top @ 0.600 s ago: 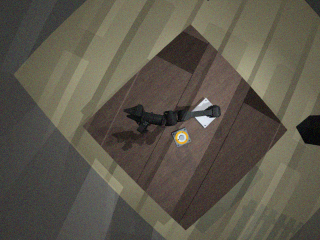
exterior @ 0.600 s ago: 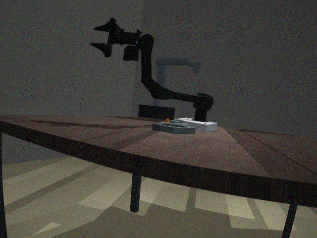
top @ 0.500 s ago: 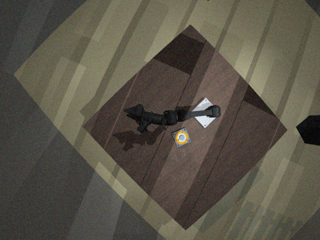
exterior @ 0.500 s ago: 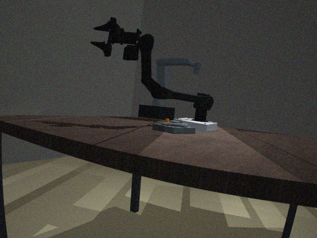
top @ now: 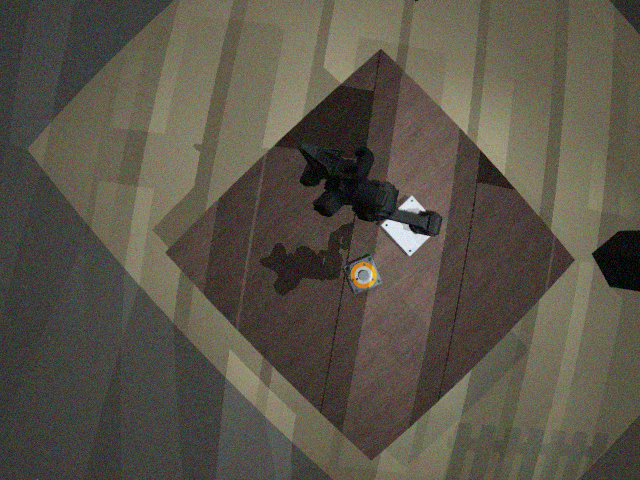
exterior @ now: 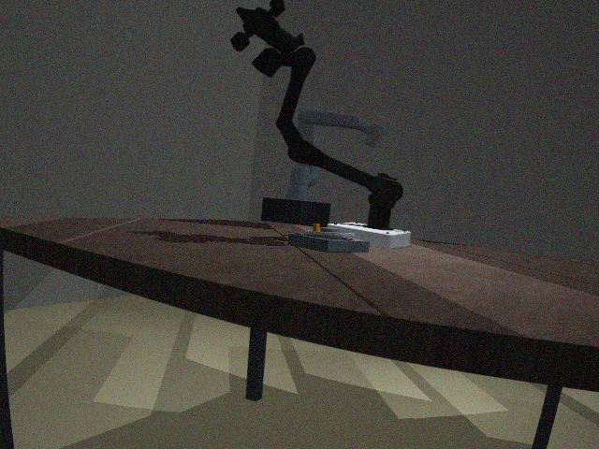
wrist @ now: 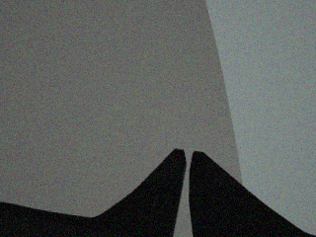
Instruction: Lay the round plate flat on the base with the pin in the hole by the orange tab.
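Now: the plate 2 cm ahead of my gripper tip, 38 cm to the left of it and 58 cm below it. From my gripper tip the other things lie so: grey square base: 38 cm to the left, 60 cm below.
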